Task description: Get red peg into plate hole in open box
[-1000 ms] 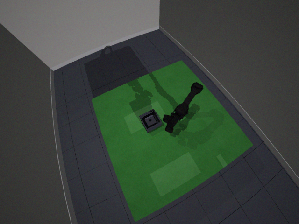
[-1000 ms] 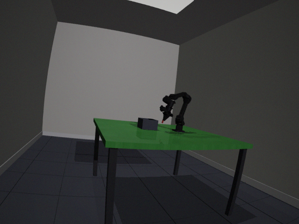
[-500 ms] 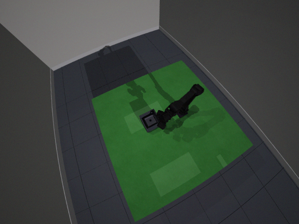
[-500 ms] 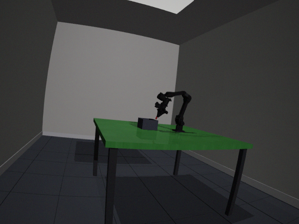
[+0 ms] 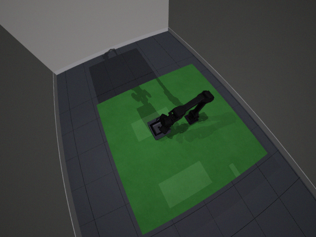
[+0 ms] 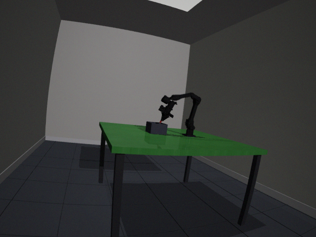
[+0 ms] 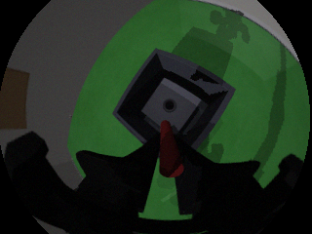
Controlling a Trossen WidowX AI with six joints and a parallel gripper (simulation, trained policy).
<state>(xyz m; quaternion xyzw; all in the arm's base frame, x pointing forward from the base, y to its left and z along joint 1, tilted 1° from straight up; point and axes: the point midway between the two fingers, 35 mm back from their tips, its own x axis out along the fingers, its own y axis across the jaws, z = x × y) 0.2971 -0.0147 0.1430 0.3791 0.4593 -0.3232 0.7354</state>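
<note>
My gripper tip is now 20 mm below the red peg. The rest, counted from my gripper tip: dark box (30 mm ahead, 40 mm to the right, 100 mm below).
</note>
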